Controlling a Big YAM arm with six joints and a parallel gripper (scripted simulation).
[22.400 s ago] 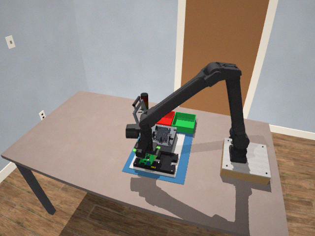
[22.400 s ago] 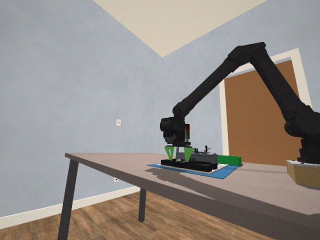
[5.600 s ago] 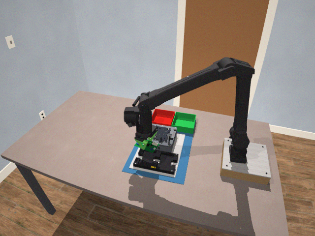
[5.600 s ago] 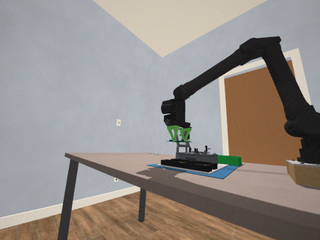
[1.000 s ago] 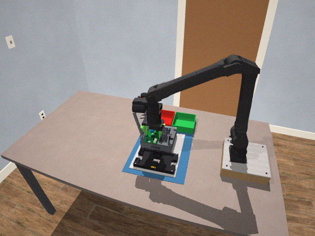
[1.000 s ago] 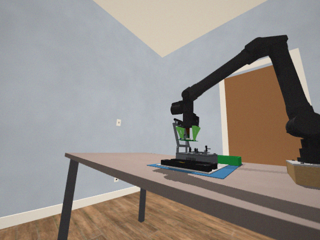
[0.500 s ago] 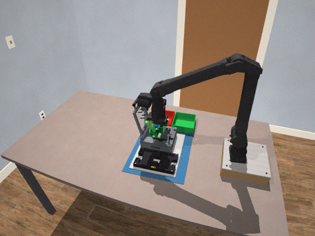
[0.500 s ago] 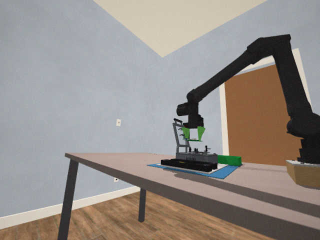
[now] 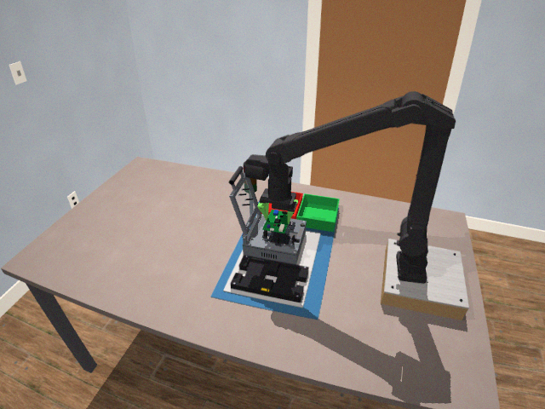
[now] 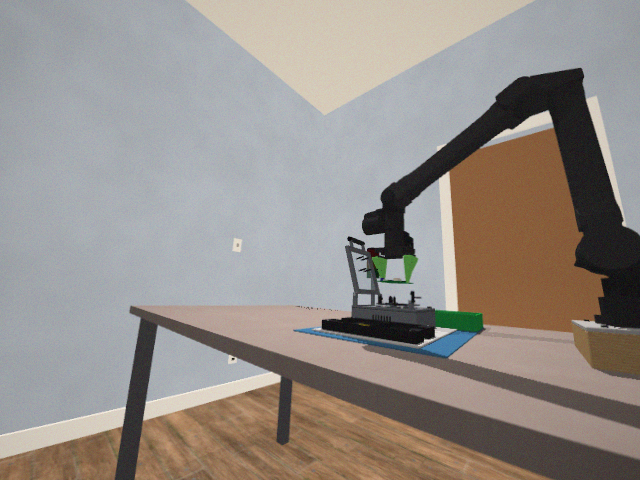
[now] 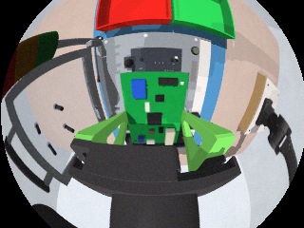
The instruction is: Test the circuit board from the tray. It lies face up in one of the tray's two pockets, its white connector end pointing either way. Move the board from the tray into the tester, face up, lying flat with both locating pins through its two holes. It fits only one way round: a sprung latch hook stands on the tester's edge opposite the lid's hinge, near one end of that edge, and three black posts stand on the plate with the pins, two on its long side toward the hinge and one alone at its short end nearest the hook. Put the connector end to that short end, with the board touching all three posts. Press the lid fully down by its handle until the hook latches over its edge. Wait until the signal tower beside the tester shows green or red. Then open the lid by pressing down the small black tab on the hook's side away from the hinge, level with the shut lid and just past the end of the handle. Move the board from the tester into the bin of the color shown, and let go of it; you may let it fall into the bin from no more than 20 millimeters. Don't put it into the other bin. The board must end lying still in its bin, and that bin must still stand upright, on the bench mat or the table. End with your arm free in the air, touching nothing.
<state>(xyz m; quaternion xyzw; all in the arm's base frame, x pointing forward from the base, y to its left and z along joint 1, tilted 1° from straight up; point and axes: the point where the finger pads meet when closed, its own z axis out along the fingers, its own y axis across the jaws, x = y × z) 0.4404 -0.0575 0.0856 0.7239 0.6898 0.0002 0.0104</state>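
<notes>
My hand is 6 cm above the tester plate and 2 cm to the left of it. From my hand the other things lie so: red bin (23 cm to the right, 12 cm below, 3 cm ahead); then green circuit board (right at my hand); then tester lid (12 cm ahead, 5 cm above, 3 cm to the right).
</notes>
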